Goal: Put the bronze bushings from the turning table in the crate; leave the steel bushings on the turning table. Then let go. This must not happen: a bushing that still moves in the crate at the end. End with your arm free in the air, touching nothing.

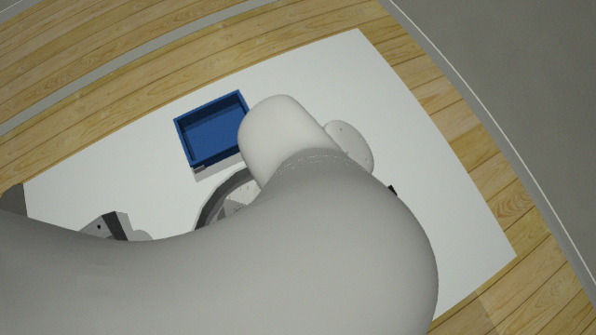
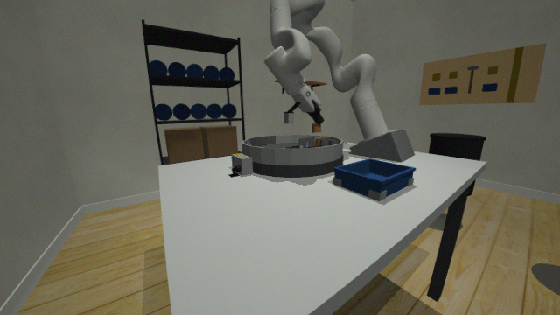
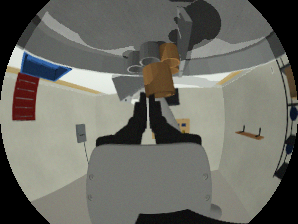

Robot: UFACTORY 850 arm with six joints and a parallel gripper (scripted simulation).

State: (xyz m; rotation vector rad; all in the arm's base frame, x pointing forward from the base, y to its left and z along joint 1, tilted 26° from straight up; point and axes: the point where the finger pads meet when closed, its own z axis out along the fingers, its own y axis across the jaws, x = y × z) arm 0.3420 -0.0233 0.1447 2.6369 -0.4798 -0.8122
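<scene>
The blue crate is 300 mm to the left of my hand, 160 mm below it and 80 mm ahead of it. Also, from my hand: grey turning table (130 mm below, 100 mm ahead, 60 mm to the right).
</scene>
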